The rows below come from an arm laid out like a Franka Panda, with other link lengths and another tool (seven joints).
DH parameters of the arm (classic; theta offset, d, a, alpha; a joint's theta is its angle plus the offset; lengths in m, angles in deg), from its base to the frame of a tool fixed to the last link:
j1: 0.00 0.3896 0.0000 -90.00
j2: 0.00 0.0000 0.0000 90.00
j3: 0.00 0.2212 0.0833 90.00
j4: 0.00 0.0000 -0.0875 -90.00
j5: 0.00 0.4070 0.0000 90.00
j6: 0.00 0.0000 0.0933 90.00
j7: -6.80 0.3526 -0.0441 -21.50
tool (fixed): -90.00 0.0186 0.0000 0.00
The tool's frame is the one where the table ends.
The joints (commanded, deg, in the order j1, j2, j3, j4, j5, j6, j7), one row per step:
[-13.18, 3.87, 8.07, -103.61, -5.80, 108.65, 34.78]
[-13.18, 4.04, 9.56, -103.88, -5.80, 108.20, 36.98]
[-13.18, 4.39, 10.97, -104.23, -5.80, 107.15, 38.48]
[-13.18, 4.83, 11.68, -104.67, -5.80, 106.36, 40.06]
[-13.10, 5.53, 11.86, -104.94, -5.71, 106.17, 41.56]
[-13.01, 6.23, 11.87, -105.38, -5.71, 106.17, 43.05]
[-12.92, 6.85, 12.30, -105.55, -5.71, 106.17, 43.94]
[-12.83, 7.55, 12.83, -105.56, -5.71, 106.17, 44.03]
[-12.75, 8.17, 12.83, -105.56, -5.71, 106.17, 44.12]
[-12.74, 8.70, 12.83, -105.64, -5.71, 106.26, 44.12]
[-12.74, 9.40, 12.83, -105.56, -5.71, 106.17, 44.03]
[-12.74, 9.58, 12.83, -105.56, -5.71, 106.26, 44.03]
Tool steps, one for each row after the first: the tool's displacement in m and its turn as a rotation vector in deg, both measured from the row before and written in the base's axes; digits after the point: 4 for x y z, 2 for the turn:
[-0.0031, 0.0170, -0.0043, 0.20, 0.67, -0.74]
[-0.0089, 0.0157, -0.0070, 0.20, 1.59, -0.17]
[-0.0090, 0.0086, -0.0082, 0.11, 1.52, -0.92]
[-0.0052, 0.0048, -0.0088, 0.17, 1.02, -1.27]
[-0.0055, 0.0027, -0.0099, 0.05, 1.01, -1.37]
[-0.0033, 0.0063, -0.0069, 0.10, 0.70, -0.36]
[-0.0027, 0.0067, -0.0063, 0.21, 0.67, 0.53]
[-0.0026, 0.0014, -0.0056, 0.13, 0.60, -0.01]
[-0.0023, 0.0006, -0.0053, 0.12, 0.51, 0.02]
[-0.0030, 0.0006, -0.0057, 0.16, 0.70, 0.08]
[-0.0002, 0.0002, -0.0016, 0.04, 0.09, 0.00]

